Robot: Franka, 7 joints.
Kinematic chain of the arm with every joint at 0, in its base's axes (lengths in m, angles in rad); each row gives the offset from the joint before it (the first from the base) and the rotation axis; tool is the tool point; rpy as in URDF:
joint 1: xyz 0 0 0.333 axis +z
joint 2: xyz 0 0 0 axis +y
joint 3: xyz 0 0 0.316 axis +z
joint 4: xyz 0.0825 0 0 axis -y
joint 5: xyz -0.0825 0 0.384 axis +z
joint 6: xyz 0 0 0 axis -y
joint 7: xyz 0.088 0 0 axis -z
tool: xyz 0 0 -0.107 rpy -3.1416 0 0
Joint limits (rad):
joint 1: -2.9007..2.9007
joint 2: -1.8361..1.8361
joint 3: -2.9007..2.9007
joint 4: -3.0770..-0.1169
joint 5: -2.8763..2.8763
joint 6: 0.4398..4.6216
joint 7: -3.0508..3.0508
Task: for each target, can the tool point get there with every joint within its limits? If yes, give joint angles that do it. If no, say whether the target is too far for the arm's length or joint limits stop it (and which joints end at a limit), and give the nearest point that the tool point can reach.
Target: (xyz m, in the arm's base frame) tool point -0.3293 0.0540 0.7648
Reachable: yes | joints 2.1580 -0.9458 0.4030 -2.1891 1.0745 2.1611 -1.8178
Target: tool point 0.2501 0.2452 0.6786
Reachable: yes | joints -0.1477 -1.0530 0.6150 -2.3677 -0.2730 2.3080 -0.4360
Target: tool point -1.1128 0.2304 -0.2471
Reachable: no: too far | nearest point -0.7482 0.1549 -0.0570 | short by 0.418 m
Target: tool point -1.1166 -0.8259 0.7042
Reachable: no: too far | nearest point -0.6663 -0.4929 0.5545 | short by 0.580 m
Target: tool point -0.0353 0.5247 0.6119
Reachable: yes | joints 0.2373 -0.7832 1.0670 -2.1042 -1.0130 2.6472 1.3876
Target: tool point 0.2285 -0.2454 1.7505
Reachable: no: too far | nearest point 0.1346 -0.1445 1.1679 | short by 0.599 m
